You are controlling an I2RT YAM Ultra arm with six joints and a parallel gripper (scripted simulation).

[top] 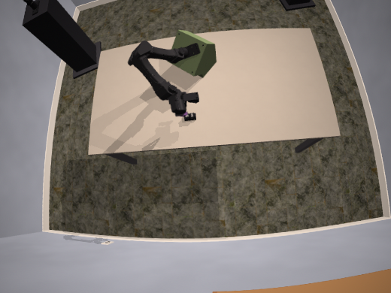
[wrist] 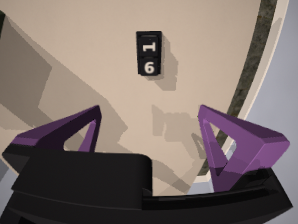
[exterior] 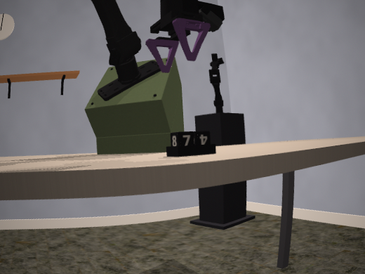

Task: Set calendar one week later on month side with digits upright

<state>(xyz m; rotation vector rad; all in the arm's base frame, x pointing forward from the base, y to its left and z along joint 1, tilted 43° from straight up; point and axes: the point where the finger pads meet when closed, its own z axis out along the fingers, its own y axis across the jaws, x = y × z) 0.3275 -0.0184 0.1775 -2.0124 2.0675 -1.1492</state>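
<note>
The black calendar tray lies 20 mm to the left of my hand and 150 mm below it.
</note>
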